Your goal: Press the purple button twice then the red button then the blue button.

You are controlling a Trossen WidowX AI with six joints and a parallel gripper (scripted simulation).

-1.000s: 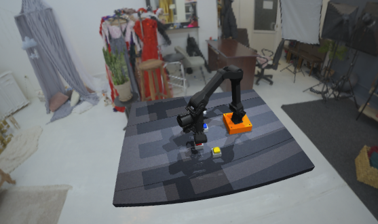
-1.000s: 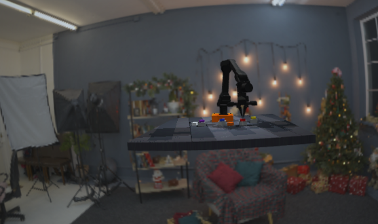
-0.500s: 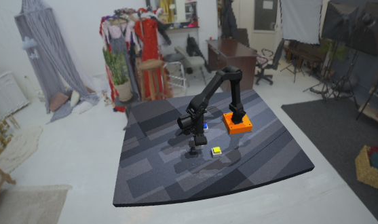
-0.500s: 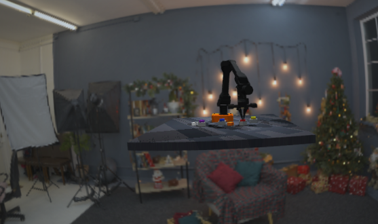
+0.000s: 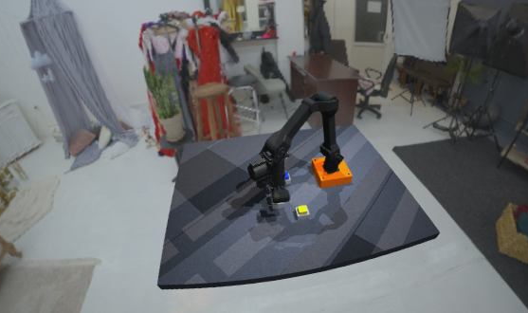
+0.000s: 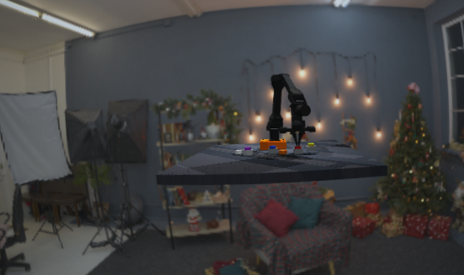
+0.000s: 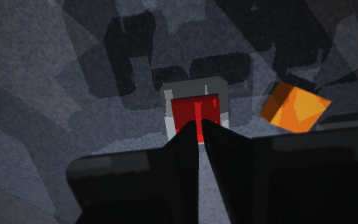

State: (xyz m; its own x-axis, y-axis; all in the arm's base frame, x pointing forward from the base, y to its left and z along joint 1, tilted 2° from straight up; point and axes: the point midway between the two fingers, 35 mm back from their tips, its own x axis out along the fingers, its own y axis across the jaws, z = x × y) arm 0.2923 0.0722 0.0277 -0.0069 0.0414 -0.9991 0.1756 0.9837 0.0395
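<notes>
My gripper tip is now 1 cm above the red button. From my gripper tip the other things lie so: orange block 8 cm to the right, 3 cm below, 2 cm behind; blue button 12 cm to the right, 8 cm behind; yellow button 9 cm to the left, 7 cm behind.
</notes>
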